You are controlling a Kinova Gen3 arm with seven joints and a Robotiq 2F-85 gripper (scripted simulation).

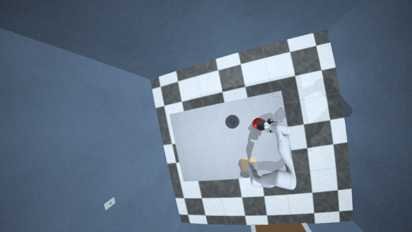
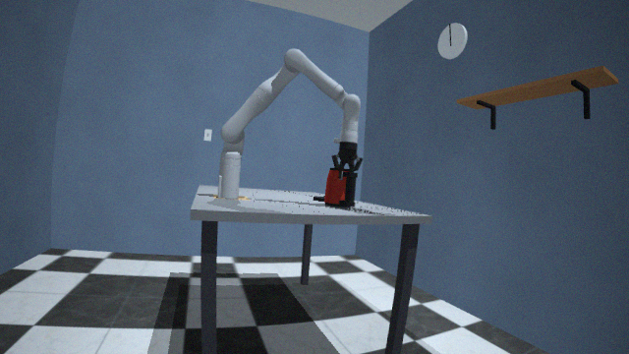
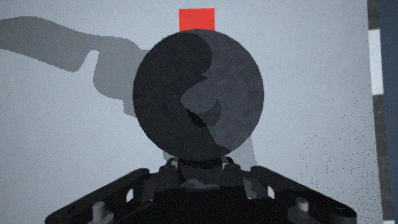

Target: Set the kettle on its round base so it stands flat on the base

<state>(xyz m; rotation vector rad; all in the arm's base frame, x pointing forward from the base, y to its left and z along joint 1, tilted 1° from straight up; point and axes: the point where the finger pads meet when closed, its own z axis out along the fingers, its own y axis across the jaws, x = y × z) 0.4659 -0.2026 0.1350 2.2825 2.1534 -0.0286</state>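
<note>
The red kettle lies 4 cm below my hand and 3 cm to the left of it. Round my hand: round black base 34 cm to the left, 12 cm below, 6 cm ahead.
</note>
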